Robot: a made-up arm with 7 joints. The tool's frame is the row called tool.
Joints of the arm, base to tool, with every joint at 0 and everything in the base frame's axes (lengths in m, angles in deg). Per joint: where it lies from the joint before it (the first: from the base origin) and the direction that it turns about. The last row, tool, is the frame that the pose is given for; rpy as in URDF.
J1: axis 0 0 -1 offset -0.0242 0.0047 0.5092
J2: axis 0 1 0 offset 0.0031 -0.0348 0.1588
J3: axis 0 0 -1 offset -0.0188 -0.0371 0.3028
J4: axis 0 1 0 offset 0.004 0.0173 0.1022
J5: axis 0 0 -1 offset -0.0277 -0.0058 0.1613
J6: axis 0 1 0 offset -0.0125 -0.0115 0.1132
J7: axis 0 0 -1 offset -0.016 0.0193 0.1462
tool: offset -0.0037 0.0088 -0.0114 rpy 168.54 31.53 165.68
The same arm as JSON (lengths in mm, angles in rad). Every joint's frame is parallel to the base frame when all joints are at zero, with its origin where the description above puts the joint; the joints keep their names.
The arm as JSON. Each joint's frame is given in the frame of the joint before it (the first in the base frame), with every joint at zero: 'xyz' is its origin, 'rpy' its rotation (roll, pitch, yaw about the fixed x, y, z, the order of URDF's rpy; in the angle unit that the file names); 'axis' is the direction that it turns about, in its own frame. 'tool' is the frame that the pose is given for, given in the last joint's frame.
{"units": {"length": "mm", "angle": "rad"}, "joints": [
  {"name": "J1", "type": "revolute", "origin": {"xyz": [-24.2, 4.7, 509.2], "rpy": [0.0, 0.0, 0.0]}, "axis": "-z"},
  {"name": "J2", "type": "revolute", "origin": {"xyz": [3.1, -34.8, 158.8], "rpy": [0.0, 0.0, 0.0]}, "axis": "+y"},
  {"name": "J3", "type": "revolute", "origin": {"xyz": [-18.8, -37.1, 302.8], "rpy": [0.0, 0.0, 0.0]}, "axis": "-z"},
  {"name": "J4", "type": "revolute", "origin": {"xyz": [4.0, 17.3, 102.2], "rpy": [0.0, 0.0, 0.0]}, "axis": "+y"},
  {"name": "J5", "type": "revolute", "origin": {"xyz": [-27.7, -5.8, 161.3], "rpy": [0.0, 0.0, 0.0]}, "axis": "-z"},
  {"name": "J6", "type": "revolute", "origin": {"xyz": [-12.5, -11.5, 113.2], "rpy": [0.0, 0.0, 0.0]}, "axis": "+y"},
  {"name": "J7", "type": "revolute", "origin": {"xyz": [-16.0, 19.3, 146.2], "rpy": [0.0, 0.0, 0.0]}, "axis": "-z"}
], "tool": {"origin": {"xyz": [-3.7, 8.8, -11.4], "rpy": [2.9416, 0.5503, 2.8917]}}}

